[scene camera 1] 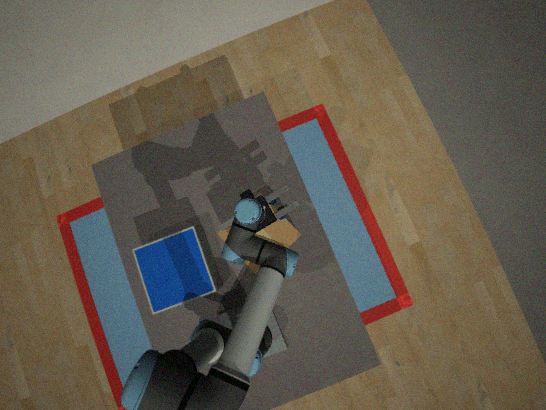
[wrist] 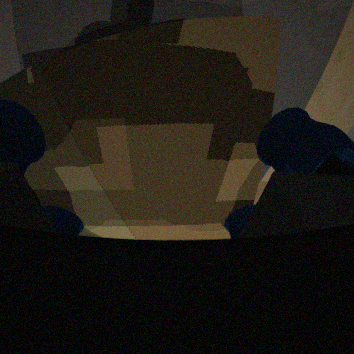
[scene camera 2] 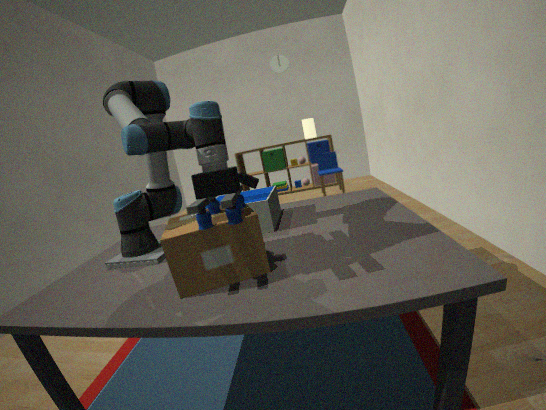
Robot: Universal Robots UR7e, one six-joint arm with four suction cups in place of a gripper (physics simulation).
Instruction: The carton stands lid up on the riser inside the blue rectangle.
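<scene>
The brown carton (scene camera 2: 193, 264) (scene camera 1: 279, 233) (wrist: 168, 175) with a grey label on its side sits tilted on the grey table (scene camera 2: 397, 264) (scene camera 1: 317, 335), in front of the riser. In the overhead view the arm hides most of it. The grey riser (scene camera 2: 270, 215) stands behind it, and its top is the blue rectangle (scene camera 2: 257, 194) (scene camera 1: 174, 268), which is bare. My suction gripper (scene camera 2: 218, 215) (wrist: 158, 182) is right over the carton's upper face, with its blue cups at or just above that face. Suction is off and the cups hold nothing.
The arm's base (scene camera 2: 136, 246) stands on the table to the left of the carton. A shelf unit (scene camera 2: 286, 143) with coloured boxes and a blue chair (scene camera 2: 326, 163) stand at the far wall. A blue floor mat with a red border (scene camera 1: 353, 185) lies under the table.
</scene>
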